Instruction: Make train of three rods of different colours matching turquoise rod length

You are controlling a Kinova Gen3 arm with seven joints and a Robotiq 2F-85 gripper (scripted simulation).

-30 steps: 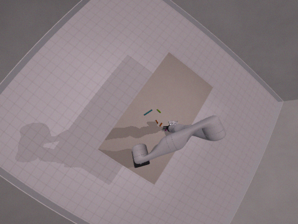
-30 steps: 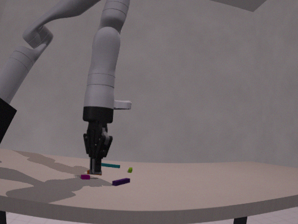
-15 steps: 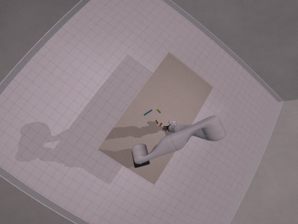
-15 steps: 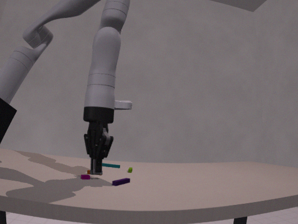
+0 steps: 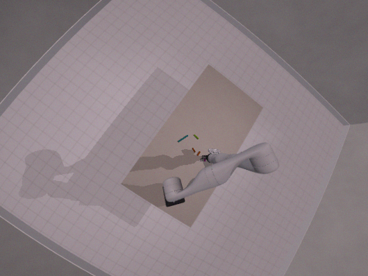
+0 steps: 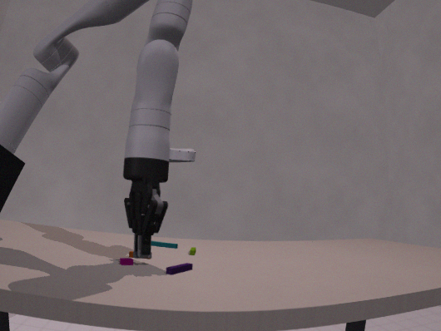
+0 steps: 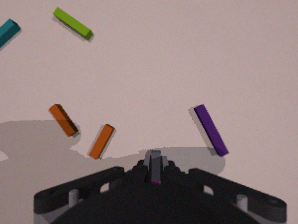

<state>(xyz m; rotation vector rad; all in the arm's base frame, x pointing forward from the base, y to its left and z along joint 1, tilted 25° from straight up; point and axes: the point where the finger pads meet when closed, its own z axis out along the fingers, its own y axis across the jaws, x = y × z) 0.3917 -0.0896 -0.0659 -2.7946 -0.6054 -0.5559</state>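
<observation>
Right now the grey rod is 20 mm below my hand. Round my hand: lime rod 100 mm ahead, 160 mm to the left, 30 mm below; then purple rod 60 mm ahead, 40 mm to the right, 30 mm below; then magenta rod 30 mm behind, 10 mm to the right, 30 mm below.
</observation>
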